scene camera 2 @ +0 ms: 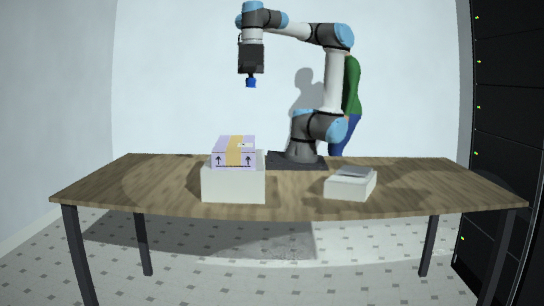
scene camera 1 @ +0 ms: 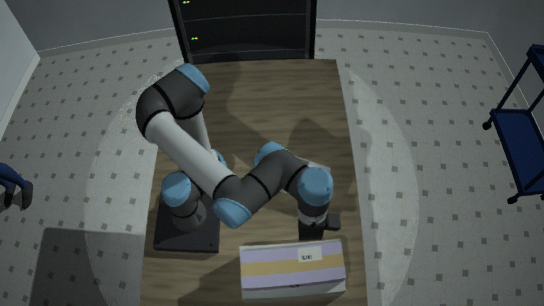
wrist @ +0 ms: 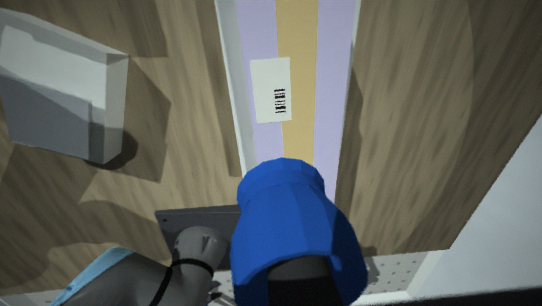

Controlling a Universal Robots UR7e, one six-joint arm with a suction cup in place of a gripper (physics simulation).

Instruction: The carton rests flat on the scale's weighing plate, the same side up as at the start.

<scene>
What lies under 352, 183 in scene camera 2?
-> A white scale.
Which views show the lilac carton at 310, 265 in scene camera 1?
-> Scene camera 2, scene camera 1 and the wrist view: all of them.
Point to a white block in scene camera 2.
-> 217, 186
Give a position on a white scale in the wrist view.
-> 70, 91
</scene>
